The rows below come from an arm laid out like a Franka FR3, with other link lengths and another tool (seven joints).
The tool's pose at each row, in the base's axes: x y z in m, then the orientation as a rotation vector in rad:
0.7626 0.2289 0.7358 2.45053 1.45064 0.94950
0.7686 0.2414 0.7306 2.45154 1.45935 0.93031
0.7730 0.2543 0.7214 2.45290 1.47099 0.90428
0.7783 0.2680 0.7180 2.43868 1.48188 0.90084
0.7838 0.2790 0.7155 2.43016 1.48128 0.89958
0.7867 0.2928 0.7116 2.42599 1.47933 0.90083
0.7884 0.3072 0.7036 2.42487 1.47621 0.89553
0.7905 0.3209 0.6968 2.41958 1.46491 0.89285
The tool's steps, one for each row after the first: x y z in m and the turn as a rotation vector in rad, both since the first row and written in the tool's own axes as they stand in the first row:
0.0101 -0.0043 0.0100 0.00728 -0.01064 -0.00557
0.0181 -0.0117 0.0223 0.01722 -0.02502 -0.01300
0.0297 -0.0163 0.0307 0.01434 -0.02680 -0.02587
0.0396 -0.0191 0.0379 0.00834 -0.02928 -0.03069
0.0503 -0.0258 0.0453 0.00425 -0.02967 -0.03215
0.0592 -0.0355 0.0554 0.00212 -0.03436 -0.03231
0.0682 -0.0440 0.0646 -0.00792 -0.04024 -0.03127

